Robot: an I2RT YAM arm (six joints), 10 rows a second.
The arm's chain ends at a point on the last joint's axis. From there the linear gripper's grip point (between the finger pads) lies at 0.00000 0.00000 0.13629 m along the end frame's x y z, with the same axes.
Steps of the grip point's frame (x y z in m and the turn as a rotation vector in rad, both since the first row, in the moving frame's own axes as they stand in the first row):
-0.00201, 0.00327, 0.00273, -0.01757, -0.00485, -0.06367
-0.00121, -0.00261, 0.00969, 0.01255, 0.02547, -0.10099
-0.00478, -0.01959, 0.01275, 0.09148, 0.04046, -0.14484
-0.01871, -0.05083, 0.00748, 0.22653, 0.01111, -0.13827
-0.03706, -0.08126, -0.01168, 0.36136, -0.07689, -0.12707
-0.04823, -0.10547, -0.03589, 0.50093, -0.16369, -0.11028
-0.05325, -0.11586, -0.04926, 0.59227, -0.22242, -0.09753
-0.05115, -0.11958, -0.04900, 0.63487, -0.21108, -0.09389
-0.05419, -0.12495, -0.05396, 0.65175, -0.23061, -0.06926
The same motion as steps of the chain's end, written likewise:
-0.00143, 0.00086, 0.00275, -0.01757, -0.00485, -0.06367
-0.00459, -0.00073, 0.00974, 0.01255, 0.02547, -0.10099
-0.00937, -0.00679, 0.01343, 0.09148, 0.04046, -0.14484
-0.01808, -0.02021, 0.01096, 0.22653, 0.01111, -0.13827
-0.02376, -0.03391, -0.00250, 0.36136, -0.07689, -0.12707
-0.02331, -0.04165, -0.01742, 0.50093, -0.16369, -0.11028
-0.02116, -0.04197, -0.02290, 0.59227, -0.22242, -0.09753
-0.02061, -0.04079, -0.01964, 0.63487, -0.21108, -0.09389
-0.02227, -0.04414, -0.02268, 0.65175, -0.23061, -0.06926

